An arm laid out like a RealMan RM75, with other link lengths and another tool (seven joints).
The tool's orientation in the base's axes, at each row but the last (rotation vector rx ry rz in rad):
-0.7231 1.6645 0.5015
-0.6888 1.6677 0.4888
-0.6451 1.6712 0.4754
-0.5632 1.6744 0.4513
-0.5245 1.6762 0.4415
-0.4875 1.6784 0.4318
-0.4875 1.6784 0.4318
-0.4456 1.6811 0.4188
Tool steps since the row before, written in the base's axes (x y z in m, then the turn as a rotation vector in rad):
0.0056 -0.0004 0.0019 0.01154 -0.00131 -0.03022
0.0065 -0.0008 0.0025 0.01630 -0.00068 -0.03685
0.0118 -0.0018 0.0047 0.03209 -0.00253 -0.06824
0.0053 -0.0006 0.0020 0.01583 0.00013 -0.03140
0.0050 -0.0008 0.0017 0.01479 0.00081 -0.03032
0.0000 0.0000 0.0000 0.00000 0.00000 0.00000
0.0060 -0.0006 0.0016 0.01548 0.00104 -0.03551
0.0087 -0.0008 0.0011 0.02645 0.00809 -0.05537
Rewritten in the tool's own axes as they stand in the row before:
-0.0024 -0.0043 0.0033 0.02840 -0.00724 0.01376
-0.0031 -0.0051 0.0037 0.03420 -0.00966 0.01900
-0.0058 -0.0092 0.0068 0.06330 -0.02008 0.03582
-0.0026 -0.0037 0.0035 0.02884 -0.00883 0.01808
-0.0023 -0.0035 0.0033 0.02785 -0.00768 0.01744
0.0000 0.0000 0.0000 0.00000 0.00000 0.00000
-0.0024 -0.0037 0.0044 0.03286 -0.00792 0.01895
-0.0023 -0.0051 0.0068 0.05055 -0.00799 0.03481

